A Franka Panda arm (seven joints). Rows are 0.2 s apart.
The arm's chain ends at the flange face. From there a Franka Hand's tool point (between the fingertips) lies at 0.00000 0.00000 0.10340 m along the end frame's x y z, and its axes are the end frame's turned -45 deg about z.
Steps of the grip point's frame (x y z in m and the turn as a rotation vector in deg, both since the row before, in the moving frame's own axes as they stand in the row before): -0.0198, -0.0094, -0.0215, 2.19, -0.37, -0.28; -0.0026, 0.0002, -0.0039, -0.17, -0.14, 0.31; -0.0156, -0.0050, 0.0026, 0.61, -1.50, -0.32; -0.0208, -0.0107, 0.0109, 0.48, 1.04, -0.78; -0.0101, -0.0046, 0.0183, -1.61, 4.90, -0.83; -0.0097, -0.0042, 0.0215, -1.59, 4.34, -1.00; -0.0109, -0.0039, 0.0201, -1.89, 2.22, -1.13; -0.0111, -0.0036, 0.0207, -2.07, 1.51, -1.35
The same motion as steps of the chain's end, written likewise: -0.0174, 0.0097, -0.0214, 1.29, -1.81, -0.28; -0.0017, 0.0016, -0.0039, -0.22, 0.02, 0.31; -0.0119, 0.0064, 0.0026, -0.63, -1.49, -0.32; -0.0230, 0.0091, 0.0109, 1.07, 0.40, -0.78; -0.0187, 0.0081, 0.0187, 2.33, 4.60, -0.83; -0.0174, 0.0075, 0.0218, 1.94, 4.19, -1.00; -0.0157, 0.0054, 0.0202, 0.23, 2.91, -1.13; -0.0150, 0.0046, 0.0208, -0.40, 2.53, -1.35
